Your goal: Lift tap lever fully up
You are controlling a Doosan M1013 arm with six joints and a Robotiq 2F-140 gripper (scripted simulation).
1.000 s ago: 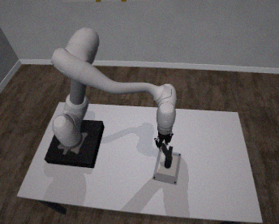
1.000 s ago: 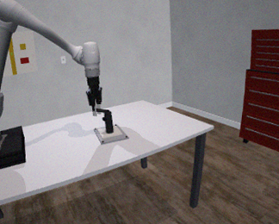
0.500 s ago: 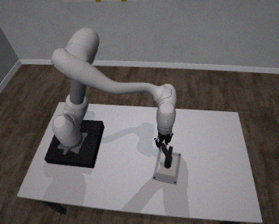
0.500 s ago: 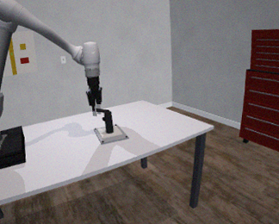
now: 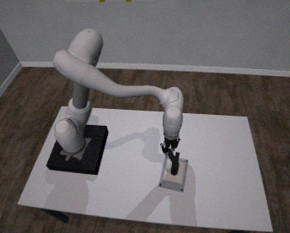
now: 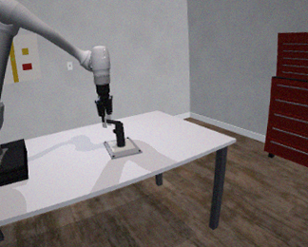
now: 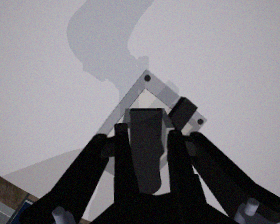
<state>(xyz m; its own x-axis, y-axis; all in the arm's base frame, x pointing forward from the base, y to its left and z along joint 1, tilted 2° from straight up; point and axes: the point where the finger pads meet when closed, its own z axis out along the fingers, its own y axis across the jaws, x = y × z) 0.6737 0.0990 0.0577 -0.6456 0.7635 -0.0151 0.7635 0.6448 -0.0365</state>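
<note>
My gripper is now 20 mm short of the lever and 30 mm to the left of it. From my hand the other things lie so: tap: 40 mm ahead, 50 mm to the right, 50 mm below.
</note>
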